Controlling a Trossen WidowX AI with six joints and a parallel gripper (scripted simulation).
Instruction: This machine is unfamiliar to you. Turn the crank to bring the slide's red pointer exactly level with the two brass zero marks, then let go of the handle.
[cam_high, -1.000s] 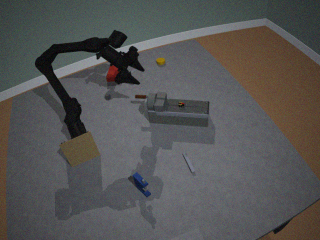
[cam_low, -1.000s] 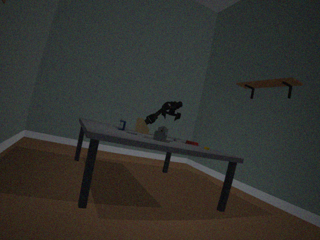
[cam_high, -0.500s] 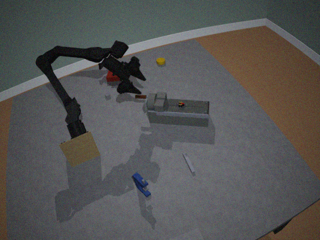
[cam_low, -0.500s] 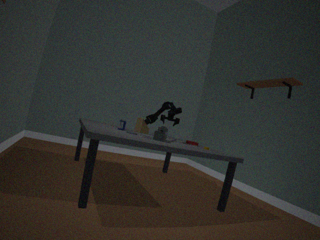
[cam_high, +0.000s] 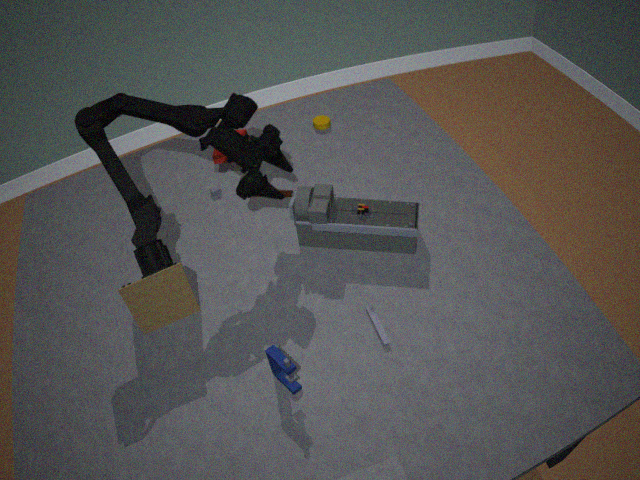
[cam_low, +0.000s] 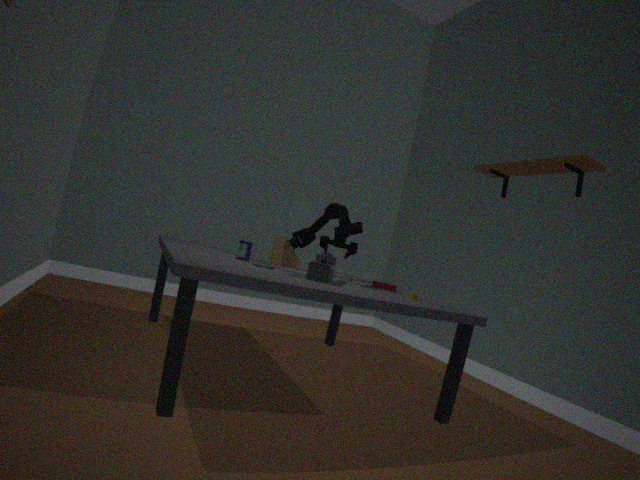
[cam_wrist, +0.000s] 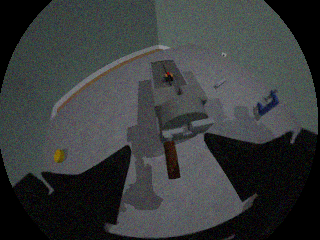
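Now: the brown crank handle 20 mm behind my gripper tip, 10 mm to the left of it and 30 mm below it. Also, from my gripper tip: grey bar 50 mm ahead, 350 mm to the right, 110 mm below; red pointer 130 mm ahead, 120 mm to the right, 30 mm below; small grey block 150 mm behind, 190 mm to the left, 110 mm below.
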